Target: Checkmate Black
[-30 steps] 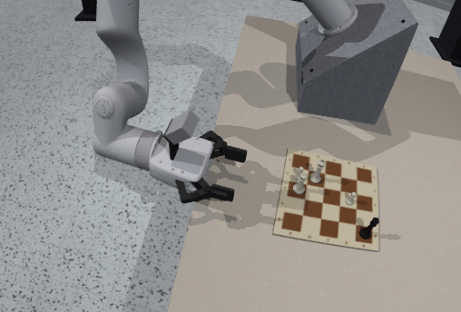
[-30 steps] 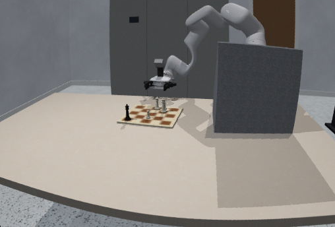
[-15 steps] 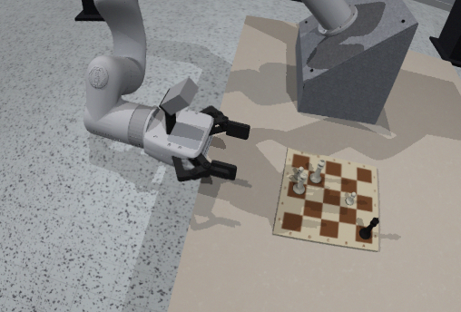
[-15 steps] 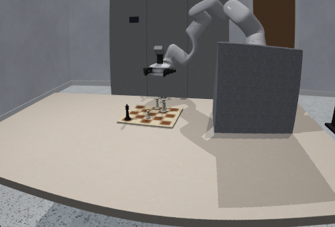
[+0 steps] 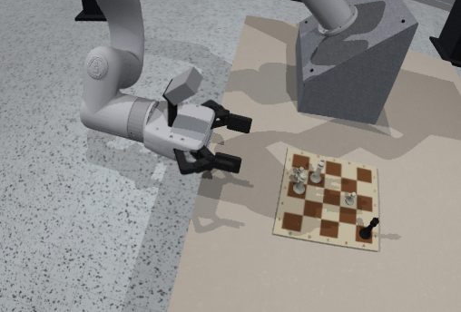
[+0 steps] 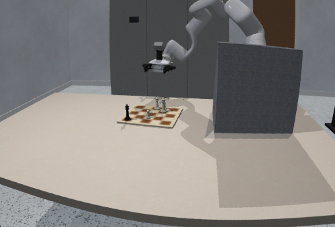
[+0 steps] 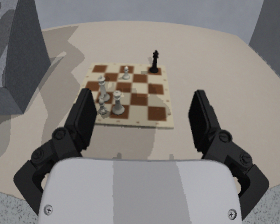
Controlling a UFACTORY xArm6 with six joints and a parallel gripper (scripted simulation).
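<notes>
My hand is 170 mm to the right of the tall white piece, 120 mm above it and 60 mm past it. From my hand the other things lie so: chessboard 200 mm to the left, 150 mm below, 20 mm behind; then black king 270 mm to the left, 120 mm below, 60 mm ahead.
</notes>
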